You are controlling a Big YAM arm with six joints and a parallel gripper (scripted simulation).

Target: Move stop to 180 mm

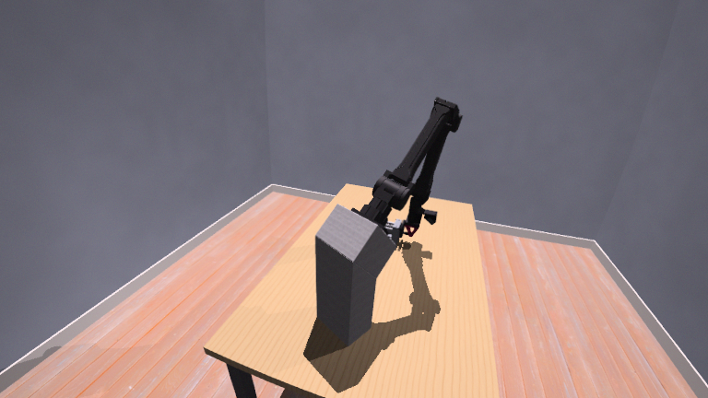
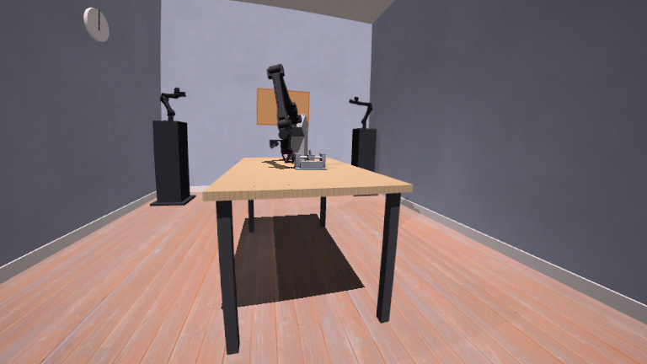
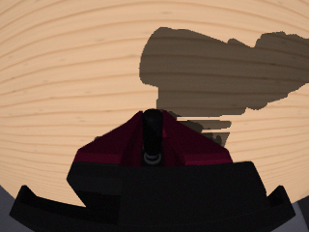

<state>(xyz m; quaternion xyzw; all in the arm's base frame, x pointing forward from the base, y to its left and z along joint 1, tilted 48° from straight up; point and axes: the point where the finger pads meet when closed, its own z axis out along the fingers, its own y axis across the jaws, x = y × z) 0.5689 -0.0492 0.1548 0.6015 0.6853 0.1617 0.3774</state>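
Right now my hand is 1 cm to the right of the black handwheel handle.
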